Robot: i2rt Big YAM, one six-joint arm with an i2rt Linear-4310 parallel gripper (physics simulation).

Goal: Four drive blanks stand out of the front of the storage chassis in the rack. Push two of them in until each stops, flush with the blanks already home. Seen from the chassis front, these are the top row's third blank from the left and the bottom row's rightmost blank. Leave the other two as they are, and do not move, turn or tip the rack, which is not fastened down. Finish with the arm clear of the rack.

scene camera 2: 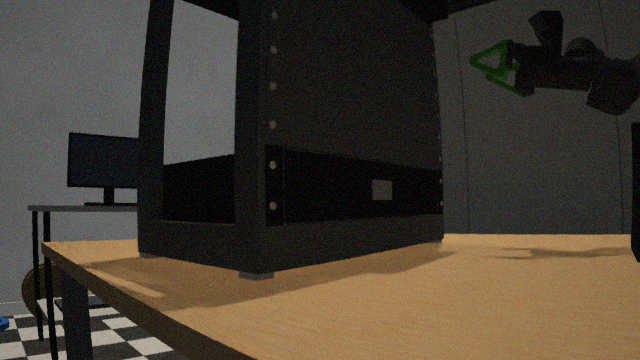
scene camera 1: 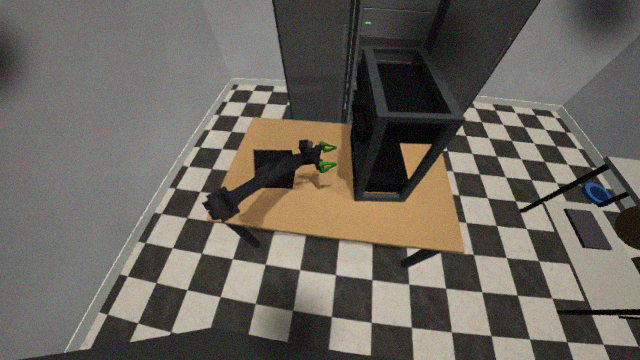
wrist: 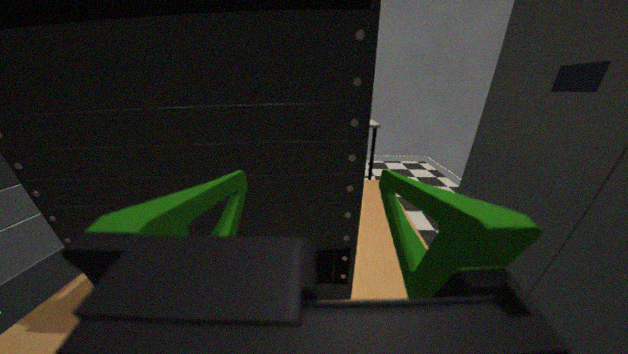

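Note:
The dark rack stands upright on the wooden table. Its panelled front faces the arm. The chassis front and its drive blanks cannot be made out in any view; a very dark band crosses the top left of the wrist view. My gripper is open and empty, its green fingers wide apart. It hangs above the table in front of the rack, apart from it. In the wrist view it faces the lower panels near the rack's right edge.
A tall dark cabinet stands behind the table, close to the rack. A pale label is on the rack's bottom unit. A monitor stands on a desk beyond the rack. A blue ring-shaped thing lies at the far right.

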